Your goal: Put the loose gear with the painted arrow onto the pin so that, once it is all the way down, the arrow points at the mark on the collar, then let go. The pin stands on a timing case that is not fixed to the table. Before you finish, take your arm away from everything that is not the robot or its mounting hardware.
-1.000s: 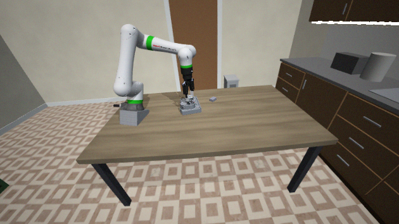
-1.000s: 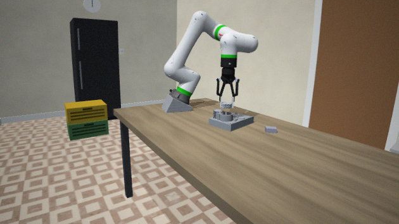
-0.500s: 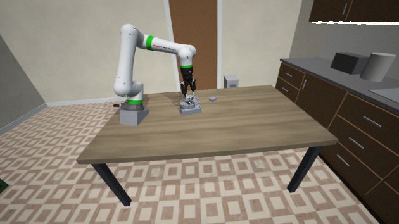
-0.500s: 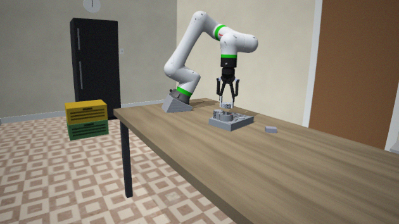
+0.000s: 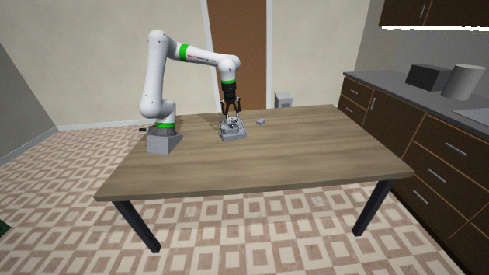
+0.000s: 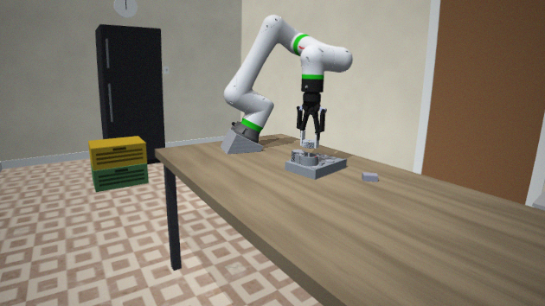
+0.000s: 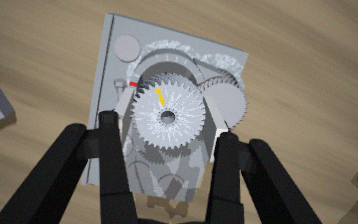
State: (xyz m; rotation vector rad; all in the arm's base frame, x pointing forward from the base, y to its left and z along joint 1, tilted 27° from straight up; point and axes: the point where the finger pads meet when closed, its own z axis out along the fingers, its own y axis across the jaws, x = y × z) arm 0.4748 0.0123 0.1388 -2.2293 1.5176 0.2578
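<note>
The grey gear is 2 cm below my hand. Also, from my hand: thin pin-like post 10 cm below, 5 cm ahead, 4 cm to the left; then small grey block 21 cm ahead, 17 cm to the left, 13 cm below.
</note>
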